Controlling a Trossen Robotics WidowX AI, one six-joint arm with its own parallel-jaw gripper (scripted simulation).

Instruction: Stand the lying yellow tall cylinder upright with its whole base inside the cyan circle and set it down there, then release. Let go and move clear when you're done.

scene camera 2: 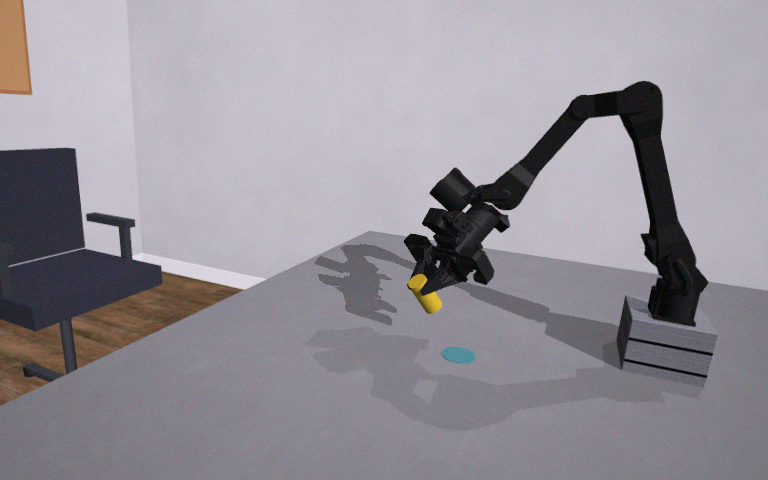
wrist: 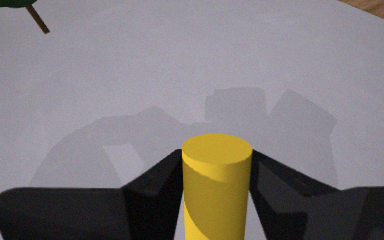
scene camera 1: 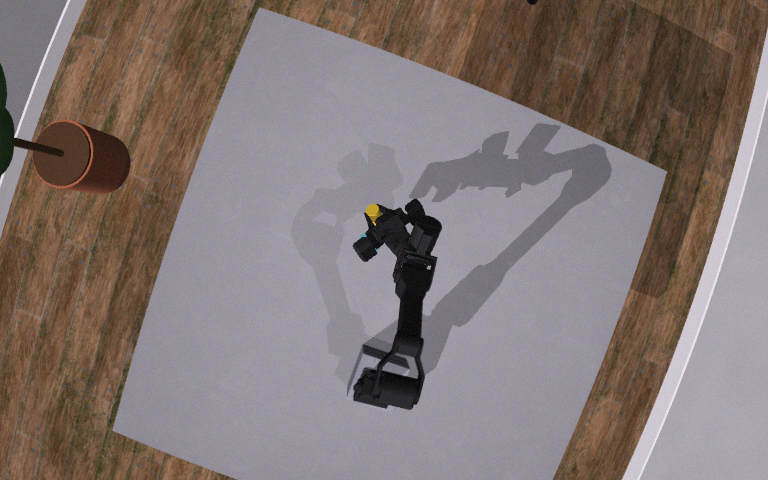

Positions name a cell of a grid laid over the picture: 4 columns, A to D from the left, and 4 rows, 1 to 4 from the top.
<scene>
In view: my gripper (scene camera 2: C3).
My gripper also shows in the wrist view (wrist: C3) and in scene camera 1 (scene camera 1: B2).
</scene>
